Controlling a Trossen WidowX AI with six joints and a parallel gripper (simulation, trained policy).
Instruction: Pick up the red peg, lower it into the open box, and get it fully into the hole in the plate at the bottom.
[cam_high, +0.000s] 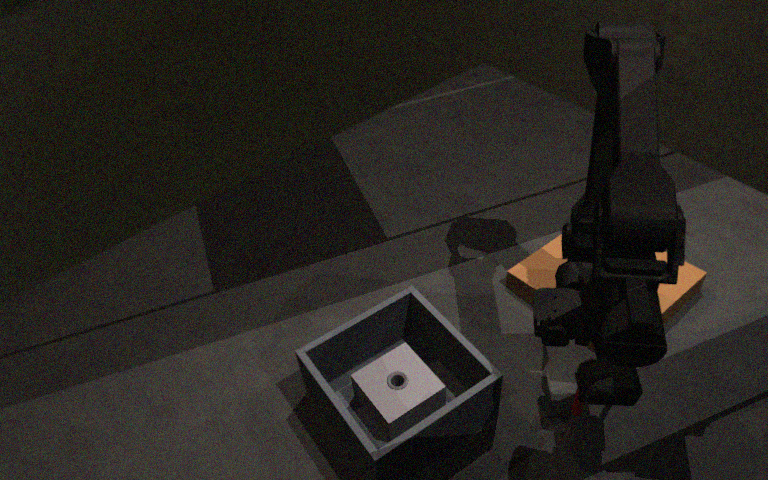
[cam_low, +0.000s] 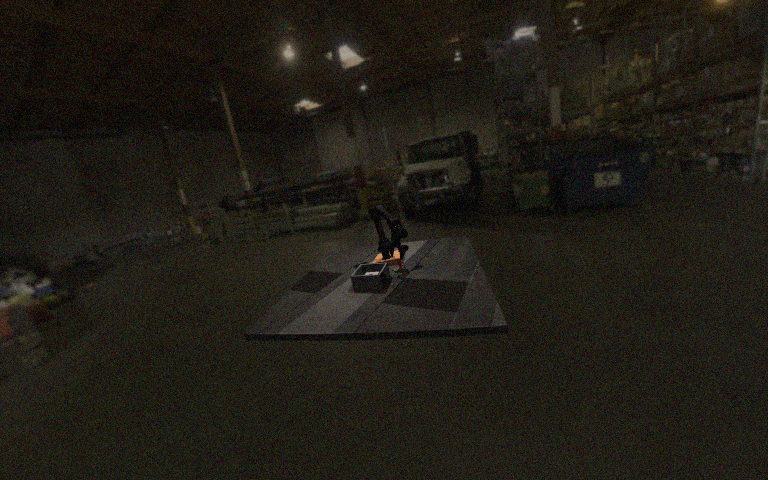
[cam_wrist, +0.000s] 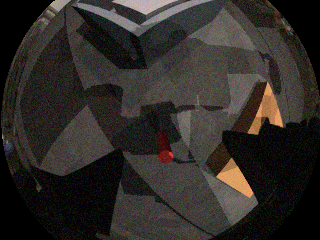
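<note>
Right now my gripper tip is 50 mm above the red peg, 10 mm to the right of it and 10 mm past it. Also, from my gripper tip: pale plate: 170 mm ahead, 140 mm to the right, 40 mm below; grey box: 170 mm ahead, 140 mm to the right, 60 mm below.
</note>
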